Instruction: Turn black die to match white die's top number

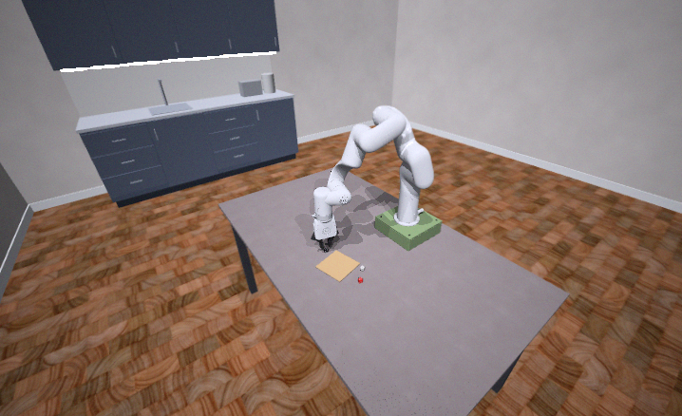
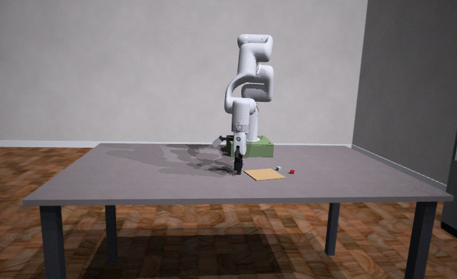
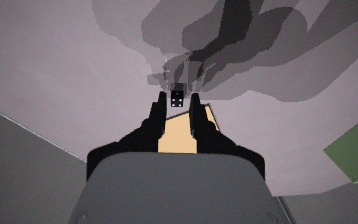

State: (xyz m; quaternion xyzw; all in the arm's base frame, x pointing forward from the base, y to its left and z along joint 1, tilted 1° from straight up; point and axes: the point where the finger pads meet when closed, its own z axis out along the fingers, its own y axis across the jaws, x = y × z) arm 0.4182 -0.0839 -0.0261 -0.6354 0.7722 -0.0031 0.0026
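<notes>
The black die is 1 cm to the left of my hand and 3 cm below it. The rest, counted from my hand: white die: 7 cm behind, 20 cm to the left, 3 cm below; then red die: 2 cm behind, 25 cm to the left, 3 cm below; then tan mat: 12 cm to the left, 4 cm below.
</notes>
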